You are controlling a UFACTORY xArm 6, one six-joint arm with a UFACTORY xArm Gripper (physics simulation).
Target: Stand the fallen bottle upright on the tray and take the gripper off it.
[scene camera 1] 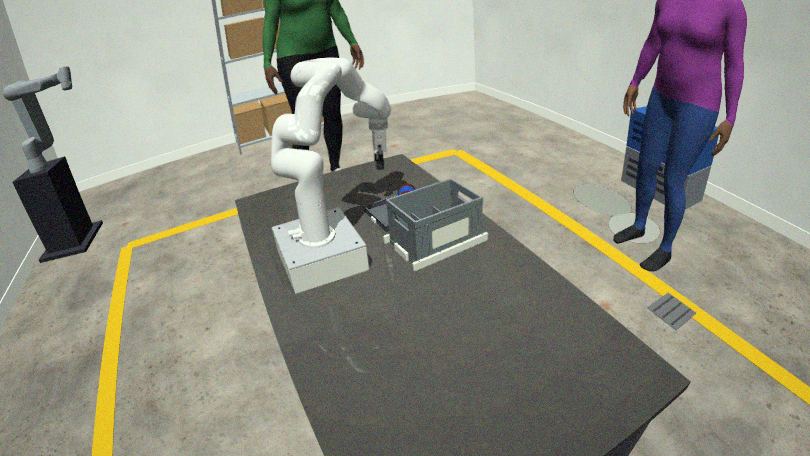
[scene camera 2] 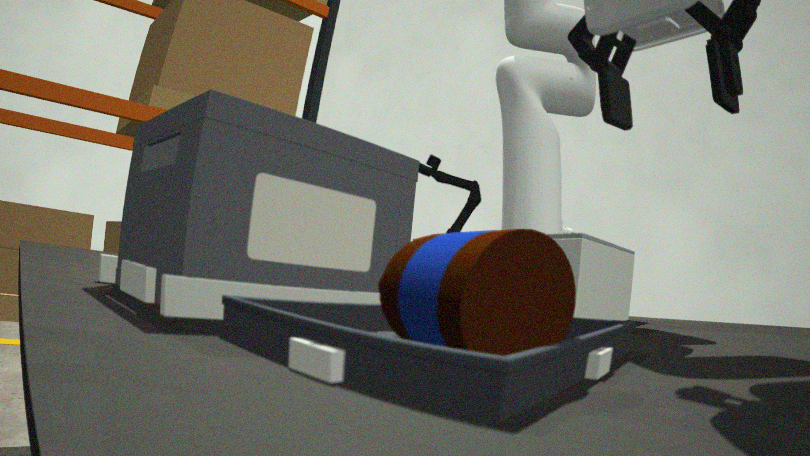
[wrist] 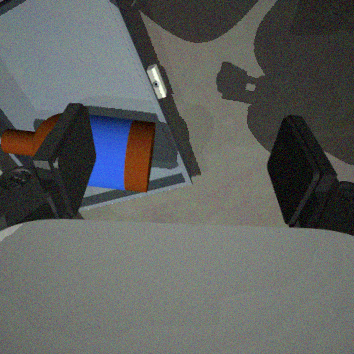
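Seen in the pictures: gripper, between the fingertips: (scene camera 1: 379, 164) (scene camera 2: 669, 117) (wrist: 184, 135); arm's base, origin of its link: (scene camera 1: 316, 236).
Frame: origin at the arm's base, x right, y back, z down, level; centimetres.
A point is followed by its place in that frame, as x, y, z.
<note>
The brown bottle with a blue band (scene camera 1: 406, 190) {-25.5, -39.1, 3.1} (scene camera 2: 510, 288) {-31.0, -41.6, 5.8} (wrist: 110, 152) {-28.3, -37.7, 3.6} lies on its side in the dark tray (scene camera 1: 375, 216) {-19.1, -24.3, 8.2} (scene camera 2: 442, 379) {-32.4, -46.7, 9.5} (wrist: 75, 55) {-25.0, -30.4, 10.3}. Its flat base faces scene camera 2, near a tray corner; its neck points left in the wrist view. My gripper (scene camera 1: 379, 165) {-35.6, -31.0, -5.6} (scene camera 2: 673, 117) {-35.6, -31.0, -5.6} (wrist: 184, 135) {-35.6, -31.0, -5.6} is open and empty, above the table and higher than the bottle. In the wrist view the left finger covers part of the bottle's shoulder, and the space between the fingers shows the bottle's base end, the tray corner and table.
A tall grey crate (scene camera 1: 419, 229) {14.4, -31.5, -3.7} (scene camera 2: 223, 218) {-9.0, -48.8, 3.0} with inner dividers stands right beside the tray, with pale strips (scene camera 1: 450, 250) {12.7, -42.6, 8.4} (scene camera 2: 192, 297) {-10.9, -51.4, 9.2} around its foot. Small pale blocks (scene camera 2: 316, 360) {-26.5, -49.0, 9.9} (wrist: 156, 81) {-32.6, -33.6, 9.3} sit against the tray's outer walls. Two standing figures (scene camera 1: 308, 28) (scene camera 1: 688, 62) are beyond the table.
</note>
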